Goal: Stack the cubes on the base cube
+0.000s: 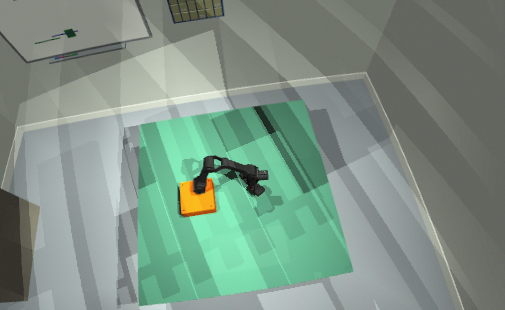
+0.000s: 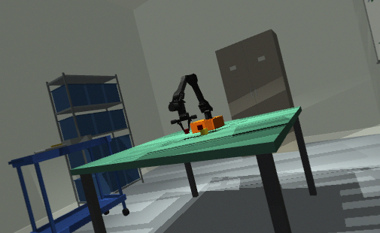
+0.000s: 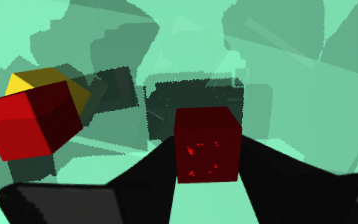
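Now: gripper tip 4 cm past the yellow cube, 11 cm to the right of it and 3 cm above it.
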